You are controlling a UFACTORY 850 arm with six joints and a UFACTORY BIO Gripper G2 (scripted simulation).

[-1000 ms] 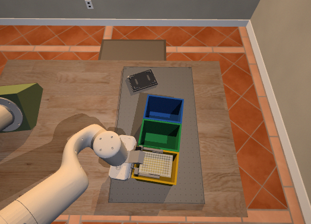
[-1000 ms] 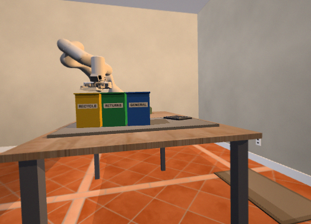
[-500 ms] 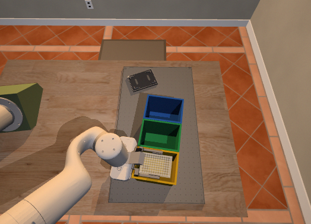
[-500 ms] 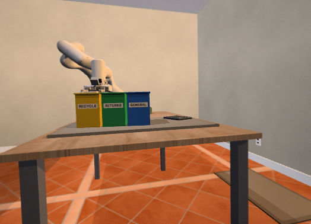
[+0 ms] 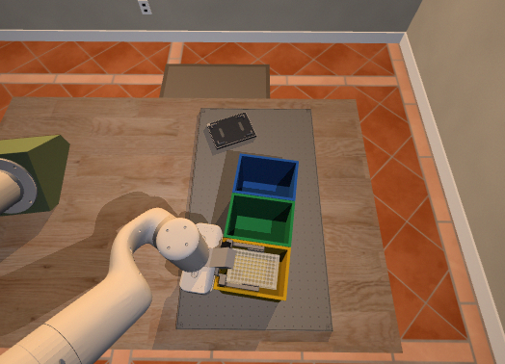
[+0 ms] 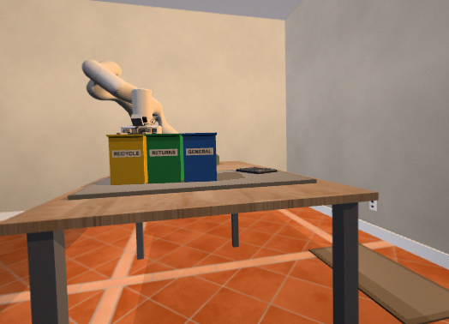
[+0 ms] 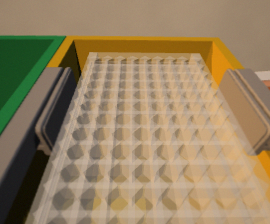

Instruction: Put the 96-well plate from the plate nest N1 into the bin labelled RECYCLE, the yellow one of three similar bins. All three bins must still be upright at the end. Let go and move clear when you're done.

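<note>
My gripper is now 10 mm above the clear 96-well plate. Also, from my hand: blue general bin: 250 mm to the left, 90 mm below, 70 mm ahead; then green returns bin: 130 mm to the left, 90 mm below, 40 mm ahead; then yellow recycle bin: 90 mm below.
</note>
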